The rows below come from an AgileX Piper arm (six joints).
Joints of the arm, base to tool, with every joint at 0 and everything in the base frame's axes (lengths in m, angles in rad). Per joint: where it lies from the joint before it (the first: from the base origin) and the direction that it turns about. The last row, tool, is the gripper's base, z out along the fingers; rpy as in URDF.
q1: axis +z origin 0 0 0.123
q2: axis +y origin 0 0 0
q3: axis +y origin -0.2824 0 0.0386
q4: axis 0.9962 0 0.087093 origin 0.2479 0 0.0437
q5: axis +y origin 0 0 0
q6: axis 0.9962 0 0.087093 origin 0.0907 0 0.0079
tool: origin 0 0 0 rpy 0 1.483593 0
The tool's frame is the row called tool.
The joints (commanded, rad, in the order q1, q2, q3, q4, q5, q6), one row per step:
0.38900, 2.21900, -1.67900, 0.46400, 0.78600, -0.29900
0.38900, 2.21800, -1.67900, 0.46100, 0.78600, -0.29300
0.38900, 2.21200, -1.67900, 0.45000, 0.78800, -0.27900
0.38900, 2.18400, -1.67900, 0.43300, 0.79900, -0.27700
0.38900, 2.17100, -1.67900, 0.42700, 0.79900, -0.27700
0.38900, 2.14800, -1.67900, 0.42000, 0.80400, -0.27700
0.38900, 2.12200, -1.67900, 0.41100, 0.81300, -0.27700
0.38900, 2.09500, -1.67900, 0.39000, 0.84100, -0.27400
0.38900, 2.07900, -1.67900, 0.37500, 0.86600, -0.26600
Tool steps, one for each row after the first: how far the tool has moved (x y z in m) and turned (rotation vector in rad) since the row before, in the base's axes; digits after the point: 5 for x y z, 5 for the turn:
0.00000, -0.00019, 0.00039, -0.00084, 0.00062, -0.00396
-0.00025, -0.00073, 0.00248, -0.00421, -0.00156, -0.00675
-0.00183, -0.00150, 0.01238, -0.00517, -0.02097, 0.00963
-0.00053, -0.00060, 0.00591, -0.00016, -0.01411, 0.00240
-0.00158, -0.00096, 0.01037, 0.00174, -0.01922, 0.00458
-0.00231, -0.00129, 0.01153, 0.00018, -0.01913, 0.00663
-0.00407, -0.00234, 0.01100, -0.01364, -0.00597, 0.01473
-0.00319, -0.00174, 0.00613, -0.01104, 0.00568, 0.00662

